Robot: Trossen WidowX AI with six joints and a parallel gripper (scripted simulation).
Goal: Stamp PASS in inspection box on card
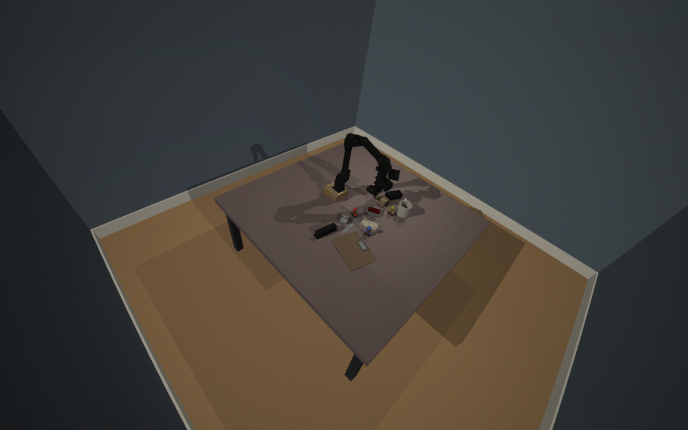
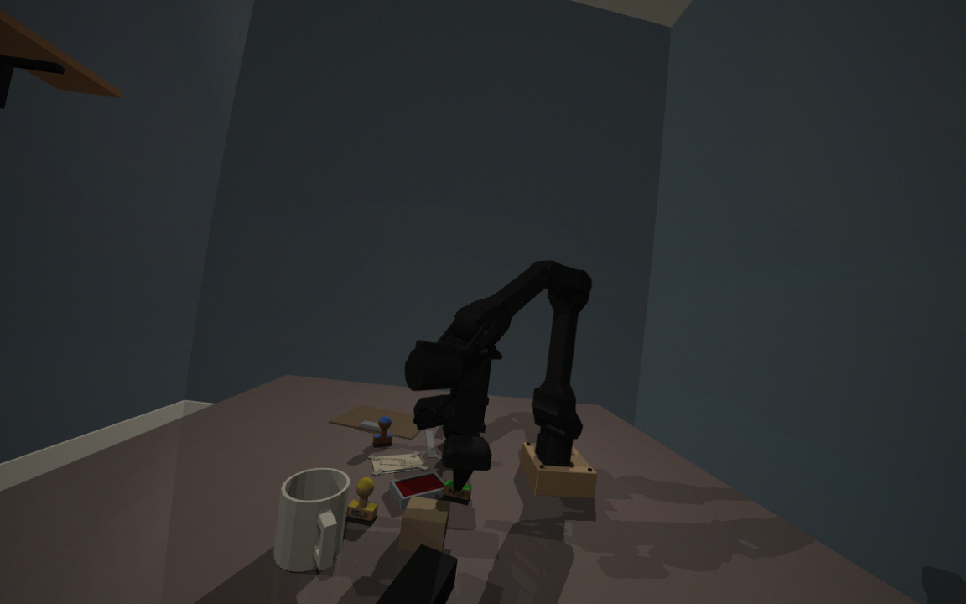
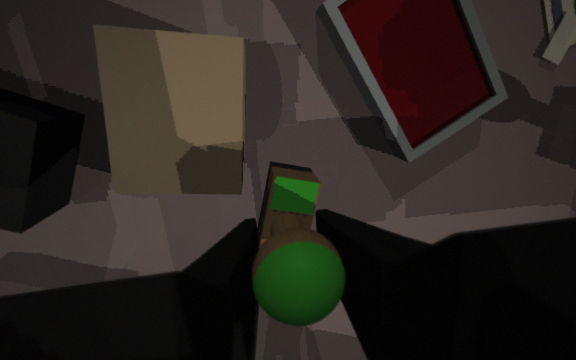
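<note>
My gripper tip is now 8 cm to the left of the dark red ink pad, 6 cm short of it and 6 cm above it. The rest, counted from my gripper tip: tan box 4 cm to the left, 4 cm below, 4 cm ahead; then green-knobbed PASS stamp right at my gripper tip; then yellow-knobbed stamp 14 cm ahead, 4 cm below, 1 cm to the left.
</note>
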